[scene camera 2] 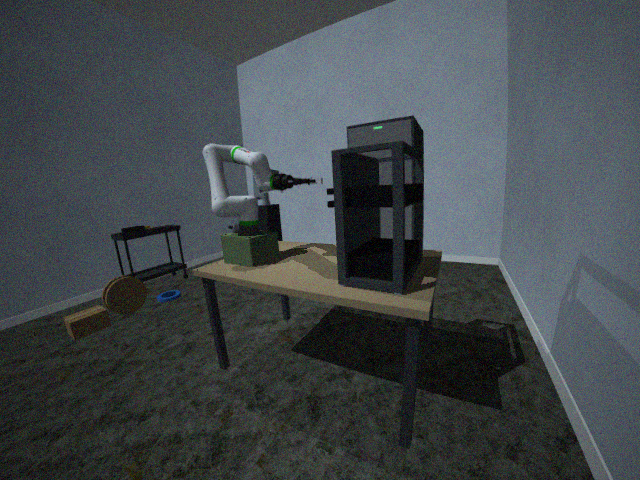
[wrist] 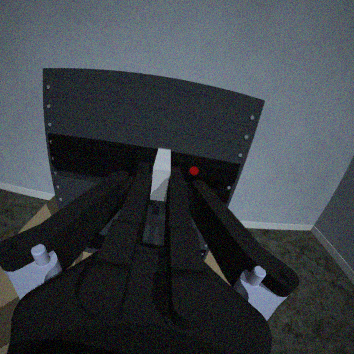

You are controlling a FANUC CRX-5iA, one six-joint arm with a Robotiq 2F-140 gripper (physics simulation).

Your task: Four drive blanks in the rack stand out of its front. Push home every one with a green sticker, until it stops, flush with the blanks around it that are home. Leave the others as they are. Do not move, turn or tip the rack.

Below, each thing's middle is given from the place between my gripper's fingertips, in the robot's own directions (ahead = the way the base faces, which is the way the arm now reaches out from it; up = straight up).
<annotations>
The dark rack (scene camera 2: 361, 252) is 29 cm ahead of my hand, 6 cm to the left of it and 18 cm below it.
</annotations>
